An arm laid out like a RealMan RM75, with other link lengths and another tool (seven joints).
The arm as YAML. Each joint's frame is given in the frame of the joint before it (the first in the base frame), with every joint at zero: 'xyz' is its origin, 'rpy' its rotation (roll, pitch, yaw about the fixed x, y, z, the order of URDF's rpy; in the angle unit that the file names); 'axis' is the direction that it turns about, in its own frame. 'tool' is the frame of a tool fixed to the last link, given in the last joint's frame.
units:
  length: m
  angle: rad
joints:
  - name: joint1
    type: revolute
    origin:
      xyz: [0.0, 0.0, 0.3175]
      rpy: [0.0, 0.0, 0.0]
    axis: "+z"
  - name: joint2
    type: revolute
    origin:
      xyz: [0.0, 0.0, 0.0]
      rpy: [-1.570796, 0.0, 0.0]
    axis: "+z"
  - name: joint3
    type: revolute
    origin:
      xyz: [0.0, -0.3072, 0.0]
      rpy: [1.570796, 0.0, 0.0]
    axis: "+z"
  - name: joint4
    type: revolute
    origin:
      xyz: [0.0, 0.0, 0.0]
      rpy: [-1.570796, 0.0, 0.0]
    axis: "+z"
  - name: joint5
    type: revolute
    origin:
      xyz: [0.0, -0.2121, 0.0]
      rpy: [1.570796, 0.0, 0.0]
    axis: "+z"
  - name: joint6
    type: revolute
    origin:
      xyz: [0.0, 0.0, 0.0]
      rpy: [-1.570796, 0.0, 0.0]
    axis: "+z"
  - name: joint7
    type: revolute
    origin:
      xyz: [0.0, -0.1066, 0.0]
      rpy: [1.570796, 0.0, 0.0]
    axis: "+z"
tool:
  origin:
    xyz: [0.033, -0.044, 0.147]
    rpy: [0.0, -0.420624, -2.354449]
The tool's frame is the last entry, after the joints.
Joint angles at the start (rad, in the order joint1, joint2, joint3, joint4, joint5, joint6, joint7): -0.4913 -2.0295 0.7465 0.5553 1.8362 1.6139 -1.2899
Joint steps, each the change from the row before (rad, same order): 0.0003 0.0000 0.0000 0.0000 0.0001 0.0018 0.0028; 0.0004 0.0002 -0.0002 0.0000 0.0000 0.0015 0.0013; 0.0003 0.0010 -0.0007 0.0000 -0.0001 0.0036 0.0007; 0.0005 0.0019 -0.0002 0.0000 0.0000 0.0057 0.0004; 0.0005 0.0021 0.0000 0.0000 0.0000 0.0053 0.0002; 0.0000 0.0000 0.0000 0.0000 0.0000 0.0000 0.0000; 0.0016 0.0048 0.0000 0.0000 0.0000 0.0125 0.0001; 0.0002 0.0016 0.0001 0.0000 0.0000 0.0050 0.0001; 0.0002 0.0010 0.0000 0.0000 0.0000 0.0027 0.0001; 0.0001 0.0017 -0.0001 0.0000 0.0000 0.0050 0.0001; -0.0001 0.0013 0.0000 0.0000 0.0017 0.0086 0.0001; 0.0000 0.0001 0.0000 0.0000 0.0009 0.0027 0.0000; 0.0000 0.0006 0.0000 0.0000 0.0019 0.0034 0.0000; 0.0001 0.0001 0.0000 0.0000 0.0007 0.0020 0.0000
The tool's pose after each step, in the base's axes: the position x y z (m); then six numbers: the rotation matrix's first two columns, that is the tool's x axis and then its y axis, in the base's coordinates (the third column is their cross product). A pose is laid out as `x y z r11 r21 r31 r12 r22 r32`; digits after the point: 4 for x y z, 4 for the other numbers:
-0.2493 0.4265 -0.0015 -0.5599 0.5252 -0.6408 0.2148 0.8390 0.5000
-0.2492 0.4261 -0.0013 -0.5589 0.5261 -0.6410 0.2159 0.8387 0.5001
-0.2490 0.4257 -0.0007 -0.5571 0.5268 -0.6420 0.2171 0.8385 0.4997
-0.2487 0.4248 0.0001 -0.5545 0.5272 -0.6438 0.2191 0.8389 0.4983
-0.2486 0.4240 0.0009 -0.5524 0.5275 -0.6454 0.2210 0.8393 0.4967
-0.2486 0.4240 0.0009 -0.5524 0.5275 -0.6454 0.2210 0.8393 0.4967
-0.2484 0.4220 0.0028 -0.5477 0.5275 -0.6494 0.2249 0.8405 0.4930
-0.2480 0.4212 0.0035 -0.5454 0.5277 -0.6512 0.2268 0.8409 0.4914
-0.2479 0.4208 0.0039 -0.5443 0.5278 -0.6521 0.2278 0.8411 0.4906
-0.2476 0.4201 0.0046 -0.5419 0.5280 -0.6538 0.2297 0.8414 0.4891
-0.2466 0.4185 0.0047 -0.5377 0.5273 -0.6579 0.2332 0.8429 0.4849
-0.2463 0.4179 0.0046 -0.5364 0.5267 -0.6594 0.2343 0.8436 0.4832
-0.2461 0.4171 0.0045 -0.5354 0.5259 -0.6609 0.2361 0.8445 0.4807
-0.2459 0.4166 0.0044 -0.5346 0.5254 -0.6620 0.2368 0.8450 0.4794

